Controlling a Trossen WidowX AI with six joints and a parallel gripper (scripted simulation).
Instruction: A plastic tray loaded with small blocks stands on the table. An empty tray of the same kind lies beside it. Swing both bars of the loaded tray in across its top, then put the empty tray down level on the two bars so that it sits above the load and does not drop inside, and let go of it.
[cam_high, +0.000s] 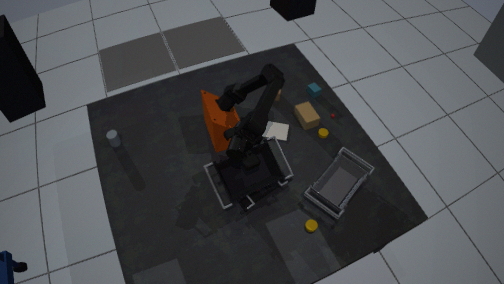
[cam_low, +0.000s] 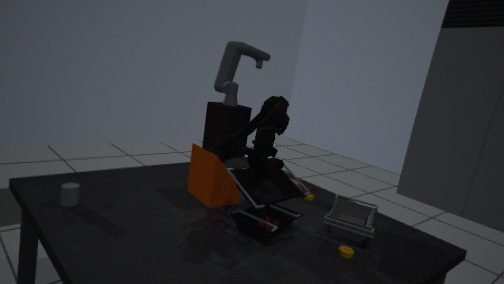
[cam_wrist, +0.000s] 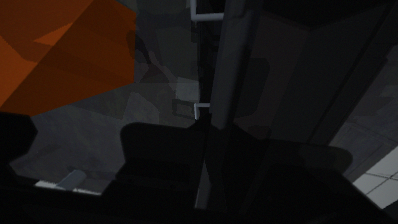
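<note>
My gripper tip is 70 mm short of the black tray. Also, from my gripper tip: pale block 180 mm behind, 280 mm to the left, 180 mm below; then grey cylinder 490 mm behind, 440 mm to the right, 150 mm below; then tan box 160 mm behind, 460 mm to the left, 160 mm below.
</note>
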